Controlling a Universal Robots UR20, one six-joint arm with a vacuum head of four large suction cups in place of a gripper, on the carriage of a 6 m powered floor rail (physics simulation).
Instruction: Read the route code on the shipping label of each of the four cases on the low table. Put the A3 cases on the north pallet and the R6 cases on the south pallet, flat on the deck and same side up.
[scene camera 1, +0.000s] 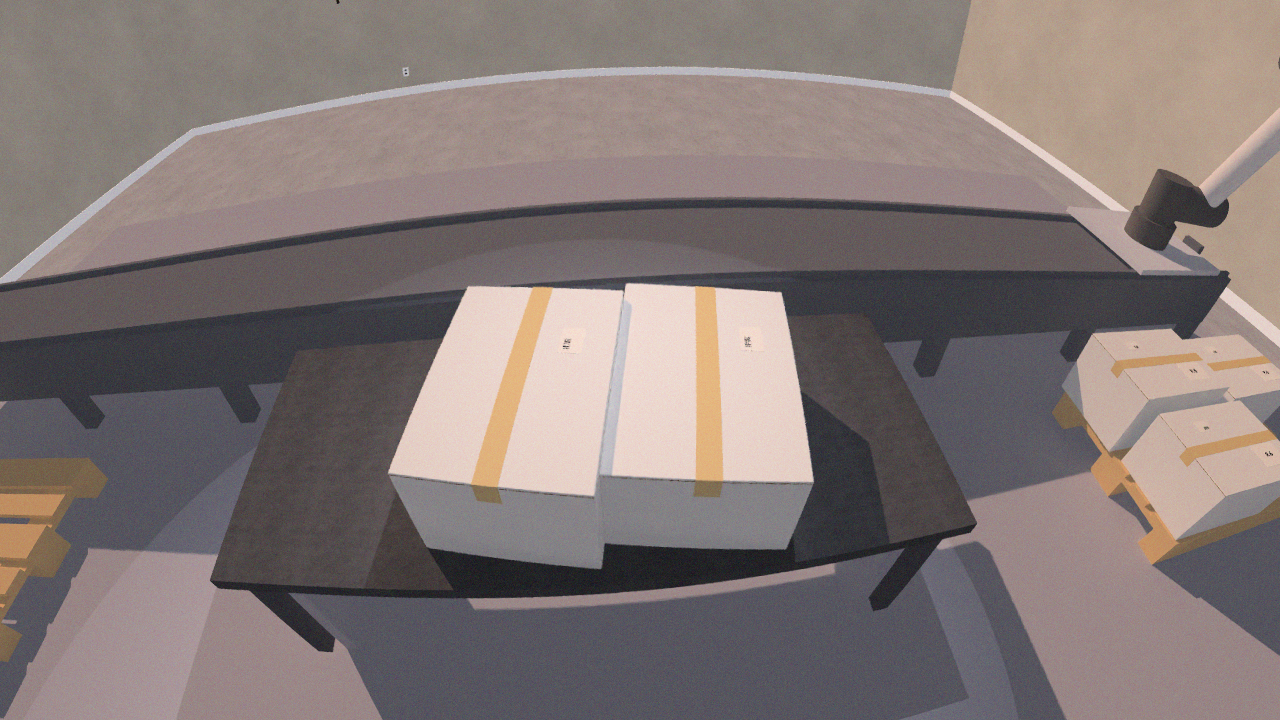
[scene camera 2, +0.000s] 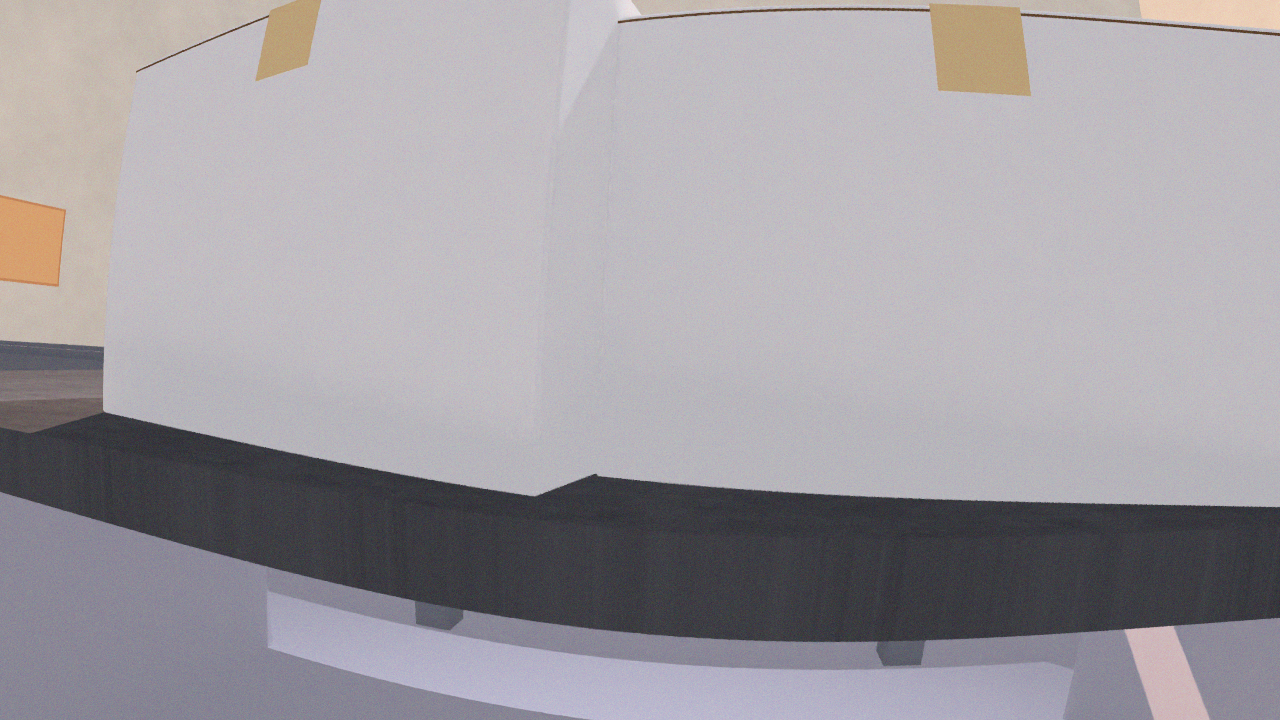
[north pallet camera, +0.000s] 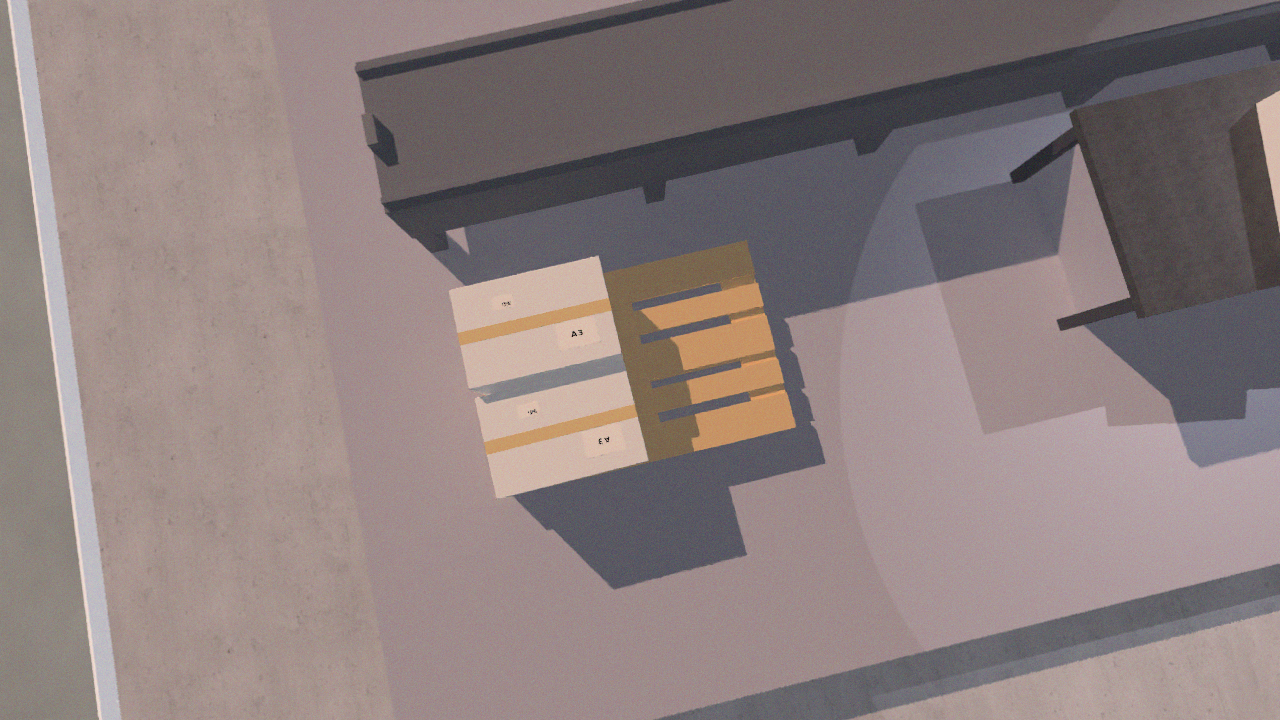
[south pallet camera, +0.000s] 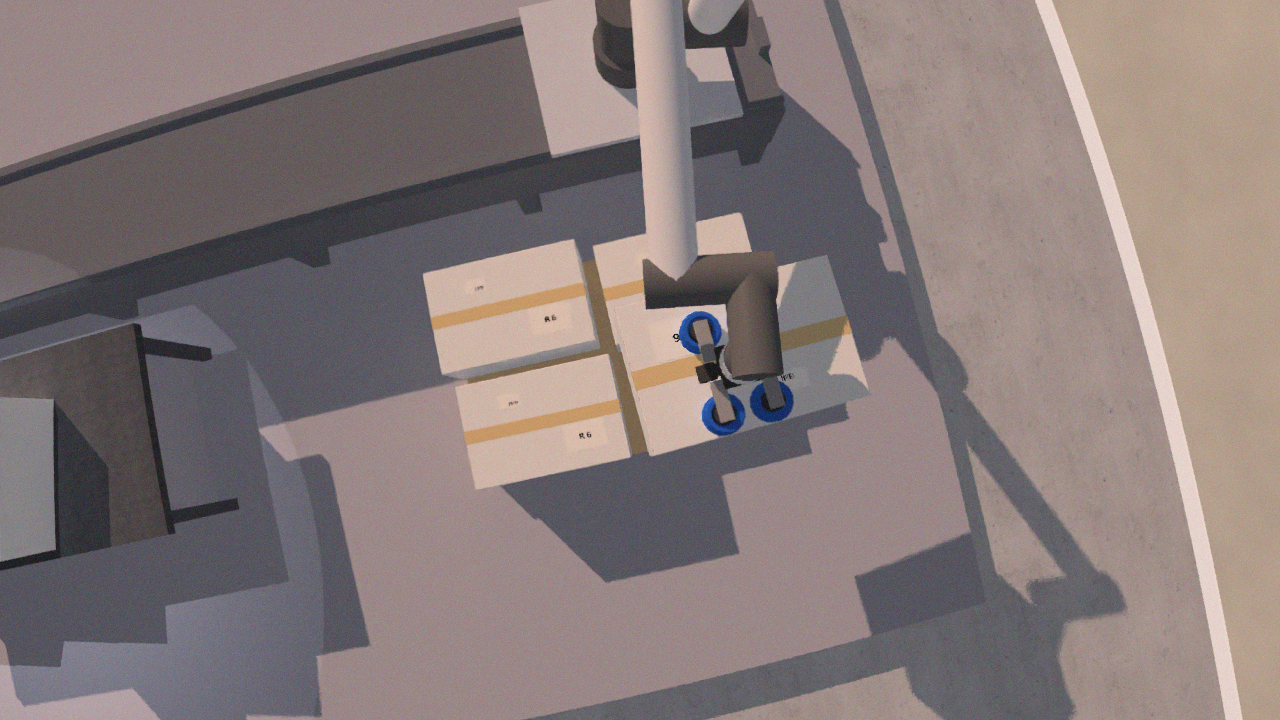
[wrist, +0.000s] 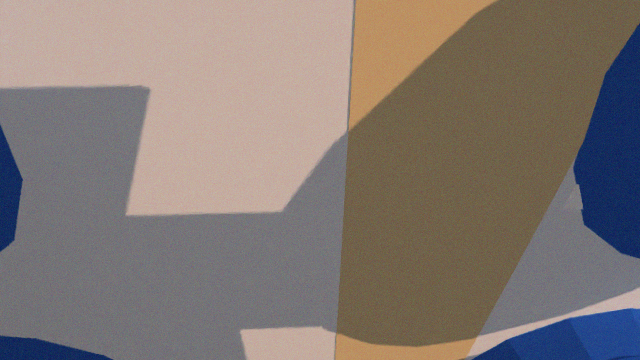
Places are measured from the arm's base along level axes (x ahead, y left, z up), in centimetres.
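Pixels of known places: hand, its tool point: (wrist: 309, 242); arm's base, origin of its link: (scene camera 1: 1144, 238) (south pallet camera: 628, 58).
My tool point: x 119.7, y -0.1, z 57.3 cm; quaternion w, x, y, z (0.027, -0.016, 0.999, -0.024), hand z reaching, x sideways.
Note:
Ahead of a thing's pixels: the offset from my tool point to its top centre. Level surfaces: height alone.
My gripper (south pallet camera: 729, 368), with blue cups, is shut on a white taped case (south pallet camera: 666, 420) (wrist: 225, 150), held level above the front right of the south pallet (south pallet camera: 601, 295) (scene camera 1: 1114, 474). A code on its top is partly hidden by a cup; a "9"-like character shows. Two white cases, left (scene camera 1: 563, 411) (scene camera 2: 358, 268) and right (scene camera 1: 662, 394) (scene camera 2: 895, 268), stand side by side on the low table @[dz -61.3 cm] (scene camera 1: 340, 447); their route codes are unreadable. Two A3 cases (north pallet camera: 519, 358) (north pallet camera: 554, 465) fill the left half of the north pallet (north pallet camera: 725, 344).
Two R6 cases @[dx -43.1, dy -62.7, dz -69.9 cm] (south pallet camera: 487, 335) @[dx +0.2, dy -60.0, dz -72.4 cm] (south pallet camera: 528, 456) stand on the south pallet's left half. Another case (south pallet camera: 617, 259) stands at its back right, partly under the arm and held case. The carriage (south pallet camera: 581, 116) is at the rail's (south pallet camera: 402, 116) south end.

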